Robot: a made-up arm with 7 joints. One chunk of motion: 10 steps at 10 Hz.
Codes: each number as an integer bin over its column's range. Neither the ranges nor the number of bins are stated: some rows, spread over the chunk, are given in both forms.
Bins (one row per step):
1: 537 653 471 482 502 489 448
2: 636 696 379 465 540 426 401
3: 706 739 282 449 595 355 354
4: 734 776 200 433 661 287 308
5: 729 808 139 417 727 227 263
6: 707 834 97 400 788 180 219
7: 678 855 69 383 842 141 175
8: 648 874 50 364 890 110 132
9: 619 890 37 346 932 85 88
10: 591 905 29 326 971 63 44
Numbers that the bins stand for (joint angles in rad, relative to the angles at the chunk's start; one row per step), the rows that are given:
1: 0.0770 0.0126 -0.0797 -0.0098 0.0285 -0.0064 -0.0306
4: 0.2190 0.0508 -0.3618 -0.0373 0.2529 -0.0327 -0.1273
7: 0.1786 0.0753 -0.4982 -0.0653 0.5084 -0.0517 -0.2191
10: 0.1159 0.0908 -0.5398 -0.0973 0.6905 -0.0618 -0.3096
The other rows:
2: 0.1484 0.0260 -0.1754 -0.0193 0.0822 -0.0146 -0.0630
3: 0.1988 0.0393 -0.2764 -0.0283 0.1598 -0.0238 -0.0955
5: 0.2154 0.0607 -0.4253 -0.0462 0.3461 -0.0405 -0.1583
6: 0.1995 0.0688 -0.4690 -0.0558 0.4322 -0.0466 -0.1887
8: 0.1570 0.0812 -0.5179 -0.0760 0.5762 -0.0557 -0.2488
9: 0.1361 0.0862 -0.5315 -0.0860 0.6354 -0.0589 -0.2792

